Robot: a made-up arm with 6 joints. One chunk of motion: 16 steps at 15 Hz.
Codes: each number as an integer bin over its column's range. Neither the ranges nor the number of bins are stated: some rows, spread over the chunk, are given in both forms.
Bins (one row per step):
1: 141 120 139 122 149 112
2: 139 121 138 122 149 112
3: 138 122 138 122 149 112
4: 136 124 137 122 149 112
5: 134 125 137 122 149 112
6: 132 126 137 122 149 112
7: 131 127 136 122 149 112
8: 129 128 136 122 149 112
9: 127 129 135 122 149 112
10: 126 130 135 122 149 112
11: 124 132 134 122 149 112
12: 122 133 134 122 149 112
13: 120 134 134 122 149 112
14: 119 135 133 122 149 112
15: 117 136 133 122 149 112
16: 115 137 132 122 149 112
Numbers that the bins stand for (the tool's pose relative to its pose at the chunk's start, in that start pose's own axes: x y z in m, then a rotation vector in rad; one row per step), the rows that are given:
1: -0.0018 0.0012 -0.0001 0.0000 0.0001 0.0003
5: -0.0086 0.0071 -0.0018 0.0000 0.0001 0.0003
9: -0.0155 0.0118 -0.0035 0.0000 0.0001 0.0003
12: -0.0204 0.0165 -0.0044 0.0000 0.0001 0.0003
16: -0.0273 0.0212 -0.0061 0.0000 0.0001 0.0003
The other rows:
2: -0.0037 0.0024 -0.0009 0.0000 0.0001 0.0003
3: -0.0047 0.0035 -0.0009 0.0000 0.0001 0.0003
4: -0.0067 0.0059 -0.0018 0.0000 0.0001 0.0003
6: -0.0106 0.0082 -0.0018 0.0000 0.0001 0.0003
7: -0.0116 0.0094 -0.0027 0.0000 0.0001 0.0003
8: -0.0135 0.0106 -0.0027 0.0000 0.0001 0.0003
10: -0.0165 0.0129 -0.0035 0.0000 0.0001 0.0003
11: -0.0184 0.0153 -0.0044 0.0000 0.0001 0.0003
13: -0.0224 0.0176 -0.0044 0.0000 0.0001 0.0003
14: -0.0233 0.0188 -0.0053 0.0000 0.0001 0.0003
15: -0.0253 0.0200 -0.0053 0.0000 0.0001 0.0003

